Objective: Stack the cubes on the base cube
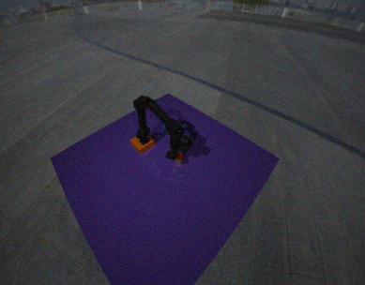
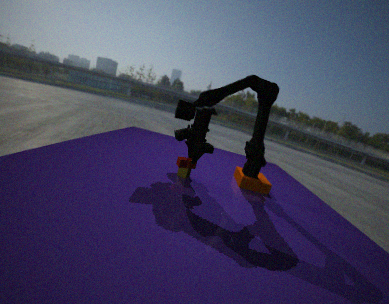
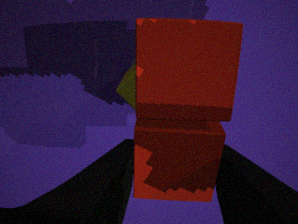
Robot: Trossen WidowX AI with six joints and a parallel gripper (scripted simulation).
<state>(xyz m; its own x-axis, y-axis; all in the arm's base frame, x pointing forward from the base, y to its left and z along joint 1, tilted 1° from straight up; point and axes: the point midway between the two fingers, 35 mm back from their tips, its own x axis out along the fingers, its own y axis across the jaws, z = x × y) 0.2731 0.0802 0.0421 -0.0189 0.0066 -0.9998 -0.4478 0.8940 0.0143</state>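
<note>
Now: gripper tip 40 mm above the yellow base cube, 20 mm short of it and 10 mm to the right of it.
</note>
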